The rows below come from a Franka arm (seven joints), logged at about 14 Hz.
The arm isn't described. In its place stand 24 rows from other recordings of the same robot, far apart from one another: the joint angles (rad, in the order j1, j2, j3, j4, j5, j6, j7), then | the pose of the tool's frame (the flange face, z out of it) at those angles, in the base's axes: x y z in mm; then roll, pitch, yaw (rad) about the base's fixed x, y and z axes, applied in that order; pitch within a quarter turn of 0, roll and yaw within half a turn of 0.
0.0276 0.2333 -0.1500 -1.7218 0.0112 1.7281 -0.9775 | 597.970 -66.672 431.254 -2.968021 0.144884 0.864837
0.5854 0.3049 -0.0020 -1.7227 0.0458 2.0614 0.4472 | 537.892 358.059 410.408 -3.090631 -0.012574 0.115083
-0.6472 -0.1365 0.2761 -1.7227 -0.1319 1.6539 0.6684 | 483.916 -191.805 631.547 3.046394 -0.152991 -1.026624
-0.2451 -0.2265 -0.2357 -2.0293 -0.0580 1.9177 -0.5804 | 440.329 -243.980 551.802 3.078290 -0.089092 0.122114
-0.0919 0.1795 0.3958 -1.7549 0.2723 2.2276 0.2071 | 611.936 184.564 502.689 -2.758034 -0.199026 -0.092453
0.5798 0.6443 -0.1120 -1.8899 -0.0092 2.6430 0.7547 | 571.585 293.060 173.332 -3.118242 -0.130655 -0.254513
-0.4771 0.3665 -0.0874 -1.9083 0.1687 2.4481 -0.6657 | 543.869 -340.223 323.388 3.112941 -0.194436 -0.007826
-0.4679 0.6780 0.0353 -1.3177 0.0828 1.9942 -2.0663 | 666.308 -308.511 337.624 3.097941 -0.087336 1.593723
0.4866 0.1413 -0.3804 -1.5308 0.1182 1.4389 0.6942 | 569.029 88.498 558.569 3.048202 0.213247 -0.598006
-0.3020 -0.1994 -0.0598 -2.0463 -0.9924 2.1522 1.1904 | 484.134 -222.413 575.485 2.766643 -0.873334 -0.929448
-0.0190 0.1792 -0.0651 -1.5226 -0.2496 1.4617 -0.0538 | 585.205 -75.051 540.109 2.887901 0.249790 -0.059955
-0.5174 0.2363 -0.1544 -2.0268 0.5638 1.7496 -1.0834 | 449.729 -294.391 313.289 -2.460997 -0.100190 0.121803
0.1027 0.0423 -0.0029 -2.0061 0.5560 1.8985 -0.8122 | 544.247 93.222 432.807 -2.649687 -0.209321 0.635907
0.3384 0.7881 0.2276 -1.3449 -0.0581 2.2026 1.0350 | 651.879 365.321 272.112 -3.010388 0.051329 -0.505651
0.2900 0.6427 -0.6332 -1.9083 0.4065 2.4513 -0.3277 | 601.441 -192.661 218.276 3.033001 -0.037828 -0.219398
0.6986 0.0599 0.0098 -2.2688 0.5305 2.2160 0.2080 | 380.645 347.812 326.495 -2.800431 0.247452 0.195569
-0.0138 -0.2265 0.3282 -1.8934 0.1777 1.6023 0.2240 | 449.990 181.098 586.254 -3.056565 0.097487 0.071608
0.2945 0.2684 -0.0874 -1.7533 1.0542 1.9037 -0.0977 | 607.932 196.561 438.206 -2.203437 0.183585 -0.035226
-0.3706 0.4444 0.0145 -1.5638 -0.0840 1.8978 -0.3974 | 624.377 -240.093 379.091 3.120014 0.129716 0.070222
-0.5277 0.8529 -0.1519 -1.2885 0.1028 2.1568 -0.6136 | 603.295 -446.134 239.733 3.104893 -0.004763 -0.069009
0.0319 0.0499 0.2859 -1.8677 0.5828 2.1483 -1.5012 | 563.140 206.437 515.493 3.017408 -0.568337 1.585711
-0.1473 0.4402 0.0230 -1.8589 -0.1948 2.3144 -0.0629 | 635.129 -84.033 284.359 3.006143 0.001362 0.067186
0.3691 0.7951 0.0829 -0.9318 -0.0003 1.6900 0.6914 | 692.996 310.568 408.163 -3.118616 0.064597 -0.262360
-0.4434 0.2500 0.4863 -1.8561 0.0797 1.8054 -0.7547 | 581.541 18.367 382.548 -2.815539 0.070670 0.783009
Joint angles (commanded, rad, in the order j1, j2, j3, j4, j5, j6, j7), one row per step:
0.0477, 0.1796, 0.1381, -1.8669, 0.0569, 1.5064, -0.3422
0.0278, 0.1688, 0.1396, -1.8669, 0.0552, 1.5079, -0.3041
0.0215, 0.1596, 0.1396, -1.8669, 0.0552, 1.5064, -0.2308
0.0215, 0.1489, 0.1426, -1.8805, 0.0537, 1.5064, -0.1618
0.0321, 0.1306, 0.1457, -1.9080, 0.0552, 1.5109, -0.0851
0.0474, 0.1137, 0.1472, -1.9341, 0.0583, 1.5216, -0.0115
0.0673, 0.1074, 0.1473, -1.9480, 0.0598, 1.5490, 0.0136
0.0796, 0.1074, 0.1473, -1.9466, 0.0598, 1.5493, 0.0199
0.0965, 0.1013, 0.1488, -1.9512, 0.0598, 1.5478, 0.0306
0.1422, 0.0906, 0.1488, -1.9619, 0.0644, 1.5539, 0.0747
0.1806, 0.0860, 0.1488, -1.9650, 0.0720, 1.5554, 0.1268
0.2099, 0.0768, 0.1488, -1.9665, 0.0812, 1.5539, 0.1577
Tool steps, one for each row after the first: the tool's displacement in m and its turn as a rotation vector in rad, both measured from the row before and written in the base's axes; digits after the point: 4 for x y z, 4 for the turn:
0.0014, -0.0099, 0.0058, -0.0201, -0.0130, -0.0505
-0.0002, -0.0034, 0.0048, -0.0369, -0.0082, -0.0695
-0.0041, 0.0010, 0.0002, -0.0374, 0.0020, -0.0558
-0.0083, 0.0064, -0.0014, -0.0404, 0.0036, -0.0530
-0.0076, 0.0081, -0.0015, -0.0368, -0.0028, -0.0484
-0.0022, 0.0103, -0.0017, -0.0088, -0.0200, -0.0041
-0.0011, 0.0063, 0.0006, -0.0027, -0.0019, 0.0068
-0.0040, 0.0089, 0.0012, -0.0059, -0.0006, 0.0092
-0.0090, 0.0227, 0.0013, -0.0174, -0.0075, 0.0047
-0.0073, 0.0193, 0.0012, -0.0182, -0.0045, -0.0108
-0.0067, 0.0148, 0.0041, -0.0061, -0.0057, -0.0019

